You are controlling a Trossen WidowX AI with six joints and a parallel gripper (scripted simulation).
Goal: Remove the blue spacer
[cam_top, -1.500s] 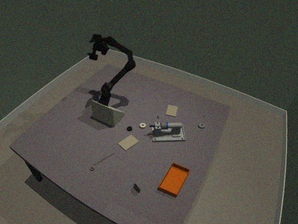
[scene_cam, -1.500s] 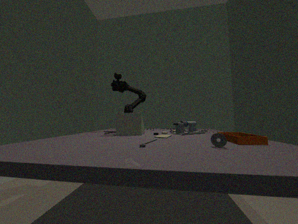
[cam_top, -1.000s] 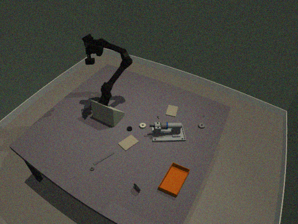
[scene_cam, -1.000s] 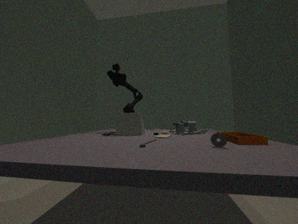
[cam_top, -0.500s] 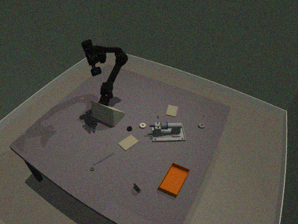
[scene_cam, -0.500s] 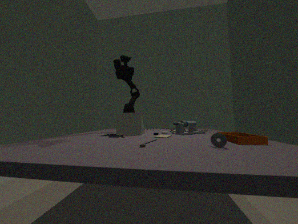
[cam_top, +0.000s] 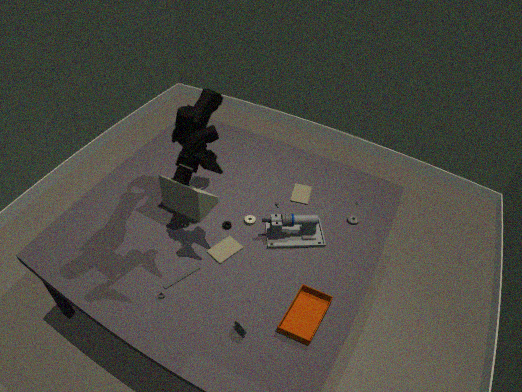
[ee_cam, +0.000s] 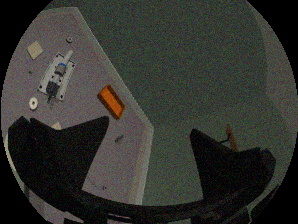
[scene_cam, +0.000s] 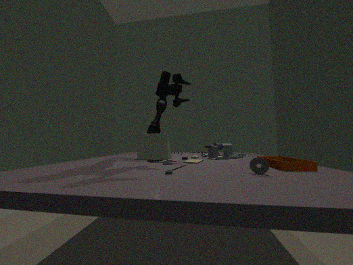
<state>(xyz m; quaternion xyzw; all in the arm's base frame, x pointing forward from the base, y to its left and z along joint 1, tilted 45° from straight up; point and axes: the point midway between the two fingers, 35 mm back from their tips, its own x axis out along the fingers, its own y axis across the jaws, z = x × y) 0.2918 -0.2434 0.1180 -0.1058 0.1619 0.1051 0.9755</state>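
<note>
The dark shaft lies 32 cm below my gripper tip, 22 cm to the left of it and 15 cm ahead of it. From my gripper tip the other things lie so: white ring 39 cm below, 19 cm to the left; then black ring 39 cm below, 11 cm to the left, 6 cm behind; then blue spacer 32 cm below, 24 cm to the left, 16 cm ahead.
</note>
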